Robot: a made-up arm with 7 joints. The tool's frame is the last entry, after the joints.
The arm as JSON. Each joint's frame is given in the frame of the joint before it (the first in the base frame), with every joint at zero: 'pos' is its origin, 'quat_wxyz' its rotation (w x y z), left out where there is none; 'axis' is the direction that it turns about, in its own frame. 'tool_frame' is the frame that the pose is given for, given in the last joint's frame.
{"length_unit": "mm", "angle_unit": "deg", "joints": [
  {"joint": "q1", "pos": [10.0, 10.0, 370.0], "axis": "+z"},
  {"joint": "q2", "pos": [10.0, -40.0, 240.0], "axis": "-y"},
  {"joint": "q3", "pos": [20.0, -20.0, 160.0], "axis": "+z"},
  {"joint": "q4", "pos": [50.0, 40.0, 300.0], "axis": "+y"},
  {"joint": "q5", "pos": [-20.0, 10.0, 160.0], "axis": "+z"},
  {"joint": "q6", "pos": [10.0, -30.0, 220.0], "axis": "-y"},
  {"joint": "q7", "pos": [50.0, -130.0, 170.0], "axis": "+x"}
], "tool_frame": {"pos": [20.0, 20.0, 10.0], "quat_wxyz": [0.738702, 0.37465, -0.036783, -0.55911]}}
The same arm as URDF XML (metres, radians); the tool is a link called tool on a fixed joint. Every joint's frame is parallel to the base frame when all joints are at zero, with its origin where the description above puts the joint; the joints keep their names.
<robot name="arm">
<joint name="tool_joint" type="fixed"><parent link="link7"/><child link="tool"/><origin xyz="0.02 0.02 0.01" rpy="0.6927 0.3732 -1.1597"/></joint>
<joint name="q7" type="continuous"><parent link="link6"/><child link="link7"/><origin xyz="0.05 -0.13 0.17"/><axis xyz="1 0 0"/></joint>
<joint name="q6" type="continuous"><parent link="link5"/><child link="link6"/><origin xyz="0.01 -0.03 0.22"/><axis xyz="0 -1 0"/></joint>
<joint name="q5" type="continuous"><parent link="link4"/><child link="link5"/><origin xyz="-0.02 0.01 0.16"/><axis xyz="0 0 1"/></joint>
<joint name="q4" type="continuous"><parent link="link3"/><child link="link4"/><origin xyz="0.05 0.04 0.3"/><axis xyz="0 1 0"/></joint>
<joint name="q3" type="continuous"><parent link="link2"/><child link="link3"/><origin xyz="0.02 -0.02 0.16"/><axis xyz="0 0 1"/></joint>
<joint name="q2" type="continuous"><parent link="link1"/><child link="link2"/><origin xyz="0.01 -0.04 0.24"/><axis xyz="0 -1 0"/></joint>
<joint name="q1" type="continuous"><parent link="base"/><child link="link1"/><origin xyz="0.01 0.01 0.37"/><axis xyz="0 0 1"/></joint>
<link name="base"/>
<link name="link1"/>
<link name="link2"/>
<link name="link3"/>
<link name="link4"/>
<link name="link5"/>
<link name="link6"/>
<link name="link7"/>
<link name="tool"/>
</robot>

